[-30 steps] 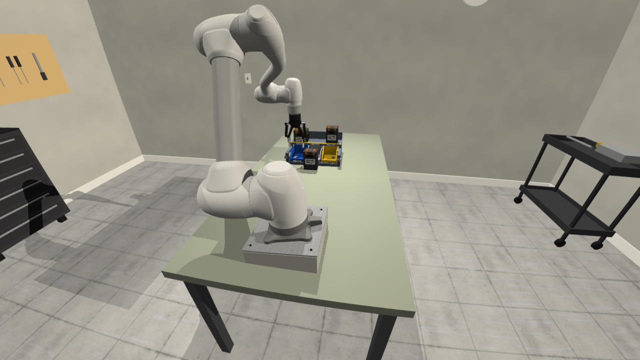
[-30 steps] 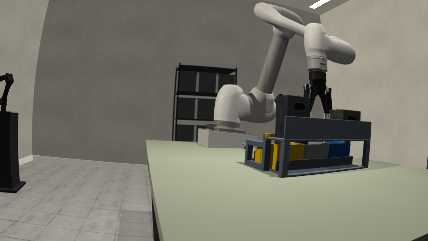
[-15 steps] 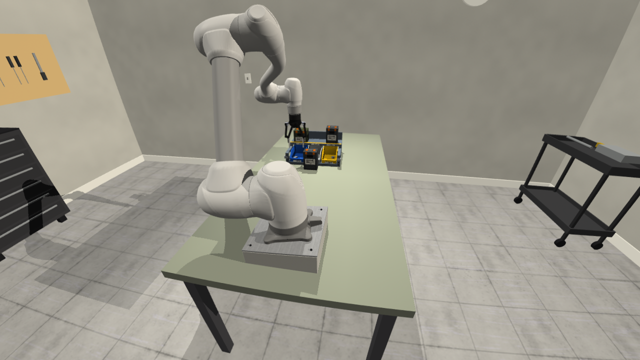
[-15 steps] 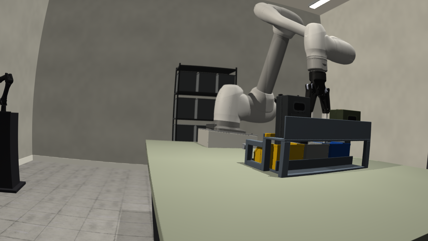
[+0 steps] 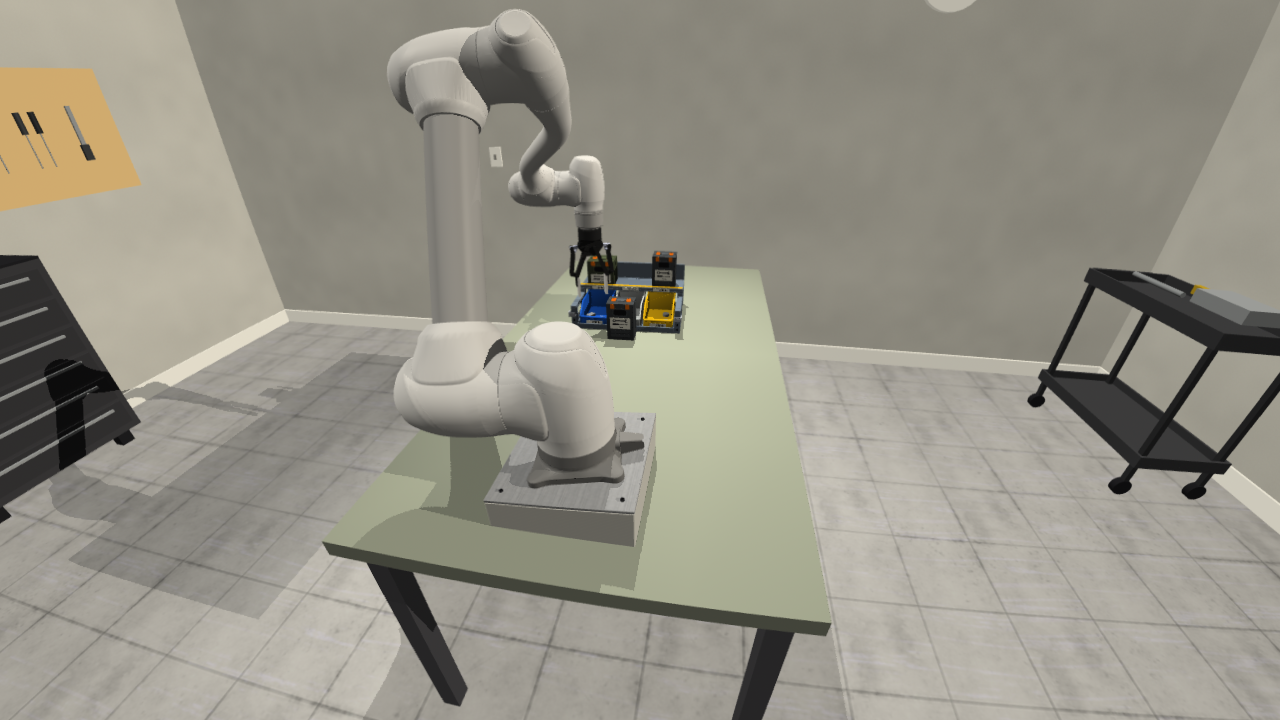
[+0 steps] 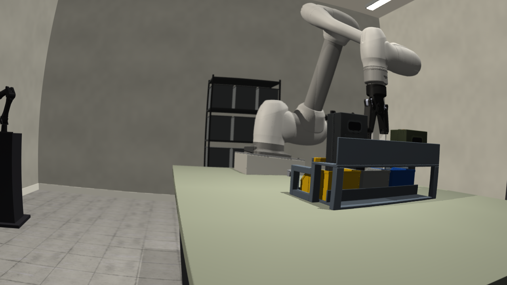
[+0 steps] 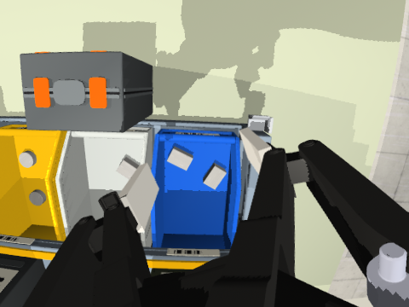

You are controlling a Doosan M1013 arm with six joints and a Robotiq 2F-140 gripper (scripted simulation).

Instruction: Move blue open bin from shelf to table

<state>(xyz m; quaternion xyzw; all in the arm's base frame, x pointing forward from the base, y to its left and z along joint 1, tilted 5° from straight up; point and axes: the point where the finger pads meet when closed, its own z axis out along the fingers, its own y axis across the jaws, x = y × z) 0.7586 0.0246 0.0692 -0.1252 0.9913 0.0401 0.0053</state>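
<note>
Now: the blue open bin 110 mm below my hand, 80 mm ahead of it and 10 mm to the right of it. Round my hand: yellow bin (230 mm to the right, 110 mm below, 50 mm ahead); then grey bin (120 mm to the right, 110 mm below, 60 mm ahead).
</note>
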